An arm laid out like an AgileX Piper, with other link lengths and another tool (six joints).
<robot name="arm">
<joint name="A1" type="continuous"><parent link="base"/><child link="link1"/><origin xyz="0.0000 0.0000 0.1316" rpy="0.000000 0.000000 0.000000"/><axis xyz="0 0 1"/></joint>
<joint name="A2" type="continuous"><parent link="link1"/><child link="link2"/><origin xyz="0.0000 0.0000 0.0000" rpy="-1.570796 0.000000 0.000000"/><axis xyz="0 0 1"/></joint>
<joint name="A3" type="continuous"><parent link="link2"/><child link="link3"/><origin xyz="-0.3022 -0.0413 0.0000" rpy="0.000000 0.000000 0.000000"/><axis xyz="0 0 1"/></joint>
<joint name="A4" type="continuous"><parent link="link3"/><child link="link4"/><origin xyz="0.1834 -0.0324 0.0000" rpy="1.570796 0.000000 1.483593"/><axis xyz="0 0 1"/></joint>
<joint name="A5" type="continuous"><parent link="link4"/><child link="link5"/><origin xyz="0.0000 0.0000 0.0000" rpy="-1.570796 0.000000 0.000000"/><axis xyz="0 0 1"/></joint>
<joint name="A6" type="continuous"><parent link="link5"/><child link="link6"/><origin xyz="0.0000 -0.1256 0.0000" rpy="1.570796 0.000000 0.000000"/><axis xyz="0 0 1"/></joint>
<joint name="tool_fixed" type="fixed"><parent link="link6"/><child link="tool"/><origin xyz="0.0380 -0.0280 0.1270" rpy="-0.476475 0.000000 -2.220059"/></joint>
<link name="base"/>
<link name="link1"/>
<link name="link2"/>
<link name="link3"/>
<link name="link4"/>
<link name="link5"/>
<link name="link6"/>
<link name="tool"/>
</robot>
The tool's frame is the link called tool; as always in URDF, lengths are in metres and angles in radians. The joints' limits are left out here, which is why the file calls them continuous.
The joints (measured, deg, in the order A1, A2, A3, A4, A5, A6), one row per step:
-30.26, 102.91, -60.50, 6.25, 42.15, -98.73
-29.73, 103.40, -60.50, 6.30, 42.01, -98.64
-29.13, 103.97, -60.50, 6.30, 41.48, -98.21
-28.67, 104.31, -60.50, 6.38, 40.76, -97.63
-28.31, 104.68, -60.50, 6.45, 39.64, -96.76
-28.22, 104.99, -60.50, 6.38, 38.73, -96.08
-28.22, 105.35, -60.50, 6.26, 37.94, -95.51
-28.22, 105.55, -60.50, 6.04, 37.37, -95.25
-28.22, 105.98, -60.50, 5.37, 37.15, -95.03
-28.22, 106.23, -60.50, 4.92, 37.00, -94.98
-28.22, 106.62, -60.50, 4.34, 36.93, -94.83
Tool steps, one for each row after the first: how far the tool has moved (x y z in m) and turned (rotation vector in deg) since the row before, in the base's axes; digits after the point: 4 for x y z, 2 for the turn. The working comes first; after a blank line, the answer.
Tool pose at each row, in the base's axes (x y z in m, rotation vector in deg; the steps are taken from these numbers as rounded here):
0.2867, -0.1873, 0.0726, 148.62, 11.42, 18.16
0.2884, -0.1847, 0.0698, 148.89, 12.02, 17.97
0.2913, -0.1827, 0.0671, 148.97, 12.20, 17.97
0.2945, -0.1818, 0.0659, 148.84, 11.79, 18.33
0.2986, -0.1823, 0.0650, 148.51, 10.76, 18.93
0.3012, -0.1841, 0.0643, 148.18, 9.82, 19.30
0.3030, -0.1861, 0.0631, 147.90, 9.02, 19.49
0.3043, -0.1878, 0.0628, 147.56, 8.77, 19.68
0.3039, -0.1895, 0.0606, 147.34, 9.23, 19.17
0.3037, -0.1907, 0.0594, 147.14, 9.65, 18.89
0.3030, -0.1919, 0.0572, 147.03, 10.15, 18.33

0.0017, 0.0026, -0.0028, 0.22, 0.29, 0.40
0.0029, 0.0020, -0.0027, 0.07, 0.05, 0.13
0.0032, 0.0009, -0.0012, -0.06, -0.35, -0.23
0.0041, -0.0005, -0.0009, -0.20, -0.67, -0.63
0.0026, -0.0018, -0.0007, -0.23, -0.49, -0.61
0.0018, -0.0020, -0.0012, -0.21, -0.33, -0.55
0.0013, -0.0017, -0.0003, -0.29, -0.23, -0.16
-0.0004, -0.0017, -0.0022, -0.31, 0.42, 0.21
-0.0002, -0.0012, -0.0012, -0.26, 0.25, 0.23
-0.0007, -0.0012, -0.0022, -0.21, 0.48, 0.23

